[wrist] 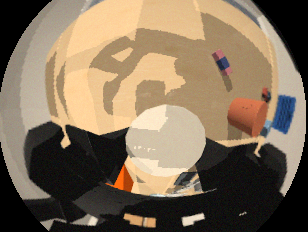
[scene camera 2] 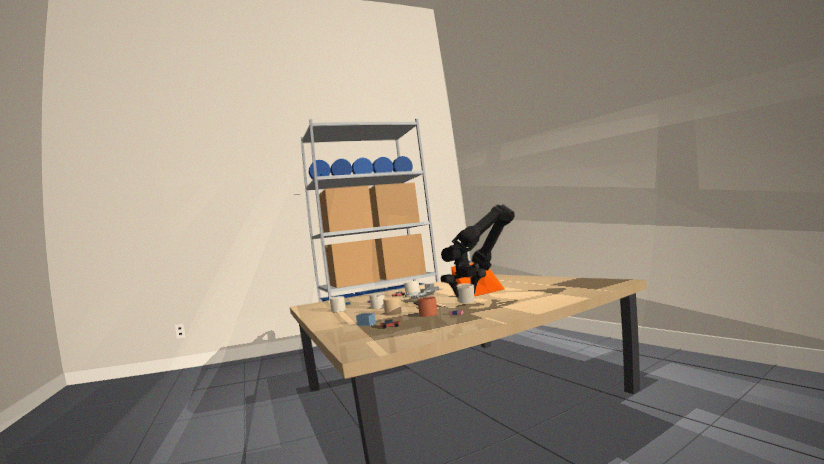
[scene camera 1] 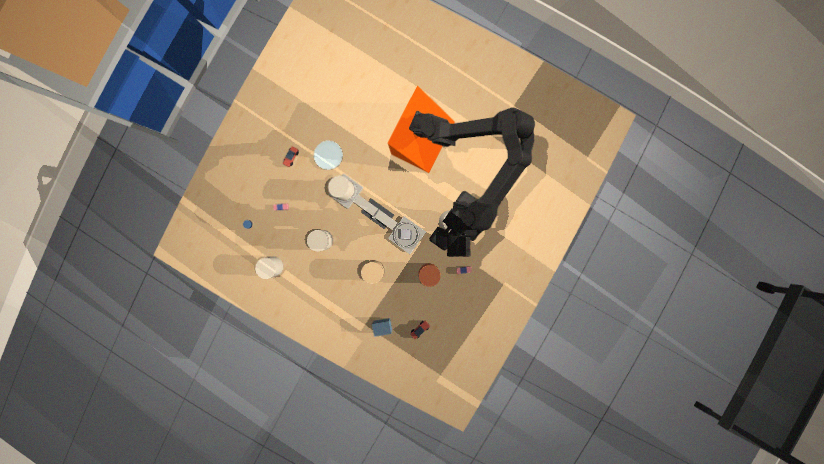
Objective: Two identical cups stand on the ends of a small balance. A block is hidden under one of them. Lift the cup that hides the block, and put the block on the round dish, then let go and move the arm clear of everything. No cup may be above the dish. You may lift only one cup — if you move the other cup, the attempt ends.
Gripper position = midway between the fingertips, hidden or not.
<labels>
My gripper (scene camera 2: 465, 296) carries a cream cup (wrist: 166, 140).
</labels>
